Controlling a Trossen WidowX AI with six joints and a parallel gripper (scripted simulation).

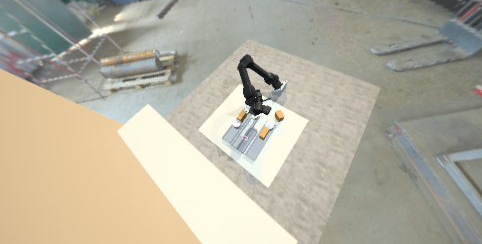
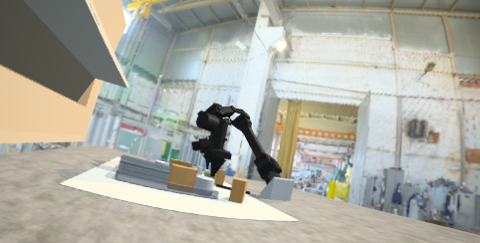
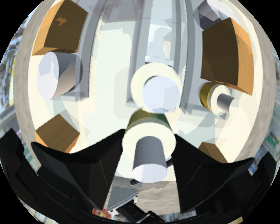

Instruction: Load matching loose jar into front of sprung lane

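Right now my gripper tip is 200 mm short of the grey lane unit, 30 mm above it and 10 mm to the right of it.
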